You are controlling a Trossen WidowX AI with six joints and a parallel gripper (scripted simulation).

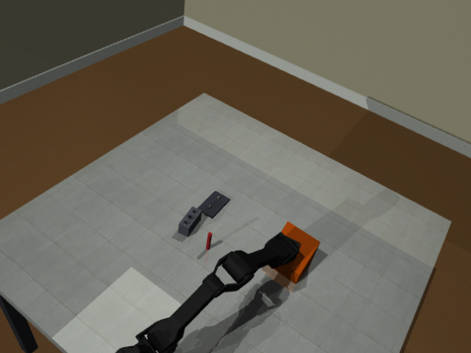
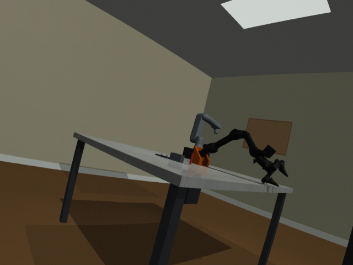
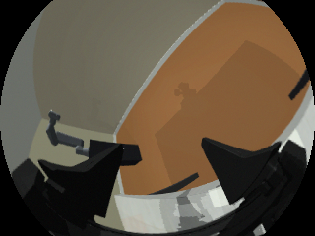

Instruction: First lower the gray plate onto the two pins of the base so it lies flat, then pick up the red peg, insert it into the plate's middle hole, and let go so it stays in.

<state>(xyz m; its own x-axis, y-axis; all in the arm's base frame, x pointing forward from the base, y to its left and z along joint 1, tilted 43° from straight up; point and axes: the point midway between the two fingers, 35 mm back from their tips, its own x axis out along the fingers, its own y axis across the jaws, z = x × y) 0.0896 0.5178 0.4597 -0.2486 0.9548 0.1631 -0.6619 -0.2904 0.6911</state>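
The gray plate lies 270 mm ahead of my gripper tip, 650 mm to the right of it and 10 mm below it. Also, from my gripper tip: dark base 260 mm ahead, 800 mm to the right, 40 mm below; red peg 160 mm ahead, 610 mm to the right, 10 mm below.
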